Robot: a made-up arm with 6 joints. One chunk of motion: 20 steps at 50 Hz.
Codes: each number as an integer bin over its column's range. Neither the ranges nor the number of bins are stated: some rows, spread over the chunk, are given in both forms.
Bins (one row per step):
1: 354 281 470 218 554 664
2: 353 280 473 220 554 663
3: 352 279 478 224 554 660
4: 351 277 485 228 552 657
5: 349 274 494 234 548 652
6: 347 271 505 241 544 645
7: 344 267 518 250 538 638
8: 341 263 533 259 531 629
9: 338 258 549 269 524 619
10: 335 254 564 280 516 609
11: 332 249 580 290 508 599
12: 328 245 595 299 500 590
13: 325 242 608 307 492 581
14: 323 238 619 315 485 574
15: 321 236 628 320 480 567
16: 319 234 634 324 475 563
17: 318 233 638 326 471 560
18: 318 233 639 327 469 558
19: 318 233 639 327 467 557
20: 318 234 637 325 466 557
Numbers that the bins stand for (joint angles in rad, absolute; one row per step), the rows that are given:
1: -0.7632 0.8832 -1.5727 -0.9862 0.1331 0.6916
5: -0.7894 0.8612 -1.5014 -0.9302 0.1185 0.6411
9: -0.8471 0.8109 -1.3378 -0.8076 0.0598 0.5024
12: -0.8996 0.7701 -1.2011 -0.7025 0.0012 0.3805
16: -0.9468 0.7355 -1.0851 -0.6149 -0.0598 0.2670
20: -0.9520 0.7355 -1.0762 -0.6114 -0.0818 0.2417
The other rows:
2: -0.7684 0.8801 -1.5638 -0.9792 0.1331 0.6874
3: -0.7737 0.8769 -1.5489 -0.9652 0.1331 0.6748
4: -0.7789 0.8707 -1.5281 -0.9512 0.1282 0.6622
6: -0.7999 0.8518 -1.4686 -0.9057 0.1087 0.6117
7: -0.8156 0.8392 -1.4300 -0.8741 0.0940 0.5823
8: -0.8314 0.8266 -1.3854 -0.8426 0.0769 0.5444
10: -0.8628 0.7984 -1.2932 -0.7690 0.0403 0.4604
11: -0.8786 0.7826 -1.2457 -0.7340 0.0208 0.4183
13: -0.9153 0.7606 -1.1624 -0.6744 -0.0183 0.3426
14: -0.9258 0.7481 -1.1297 -0.6464 -0.0354 0.3132
15: -0.9363 0.7418 -1.1030 -0.6289 -0.0476 0.2838
17: -0.9520 0.7324 -1.0732 -0.6079 -0.0696 0.2544
18: -0.9520 0.7324 -1.0703 -0.6044 -0.0745 0.2459
19: -0.9520 0.7324 -1.0703 -0.6044 -0.0794 0.2417

